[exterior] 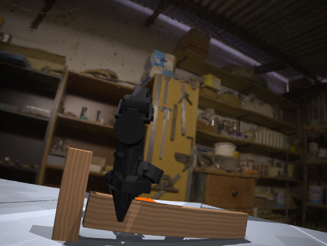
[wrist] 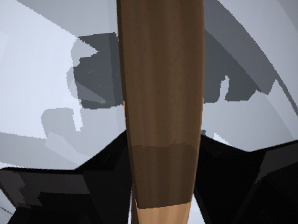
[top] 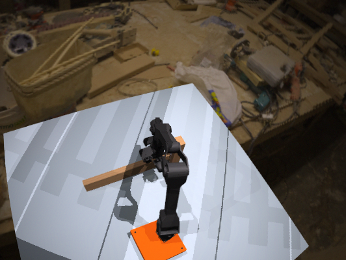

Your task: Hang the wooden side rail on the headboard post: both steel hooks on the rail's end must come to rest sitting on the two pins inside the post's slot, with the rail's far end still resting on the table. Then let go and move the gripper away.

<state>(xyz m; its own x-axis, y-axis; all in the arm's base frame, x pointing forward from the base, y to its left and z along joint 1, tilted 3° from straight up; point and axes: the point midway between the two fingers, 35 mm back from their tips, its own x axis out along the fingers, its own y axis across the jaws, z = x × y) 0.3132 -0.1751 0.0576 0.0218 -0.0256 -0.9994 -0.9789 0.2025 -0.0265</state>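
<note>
The wooden headboard post lies 20 mm behind my gripper tip, 100 mm to the right of it and 40 mm above it.
</note>
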